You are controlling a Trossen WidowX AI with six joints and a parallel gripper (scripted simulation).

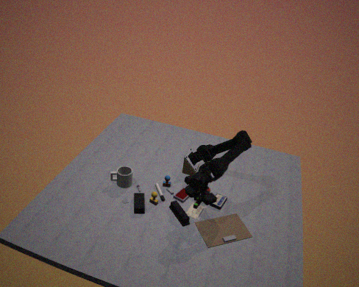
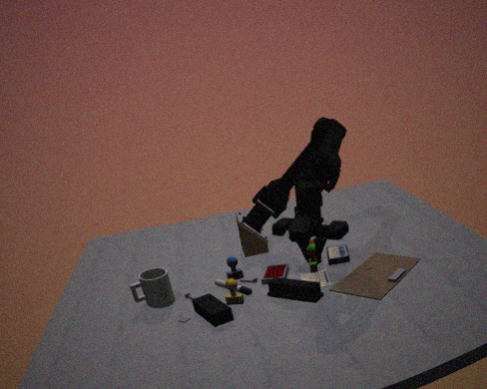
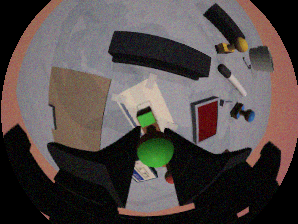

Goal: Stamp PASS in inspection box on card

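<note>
My gripper tip is 60 mm above the white card. From my gripper tip the other things lie so: long black block: 70 mm ahead, 60 mm to the right, 40 mm below; then green-knobbed stamp: right at my gripper tip; then red ink pad: 100 mm to the right, 70 mm behind, 50 mm below.
</note>
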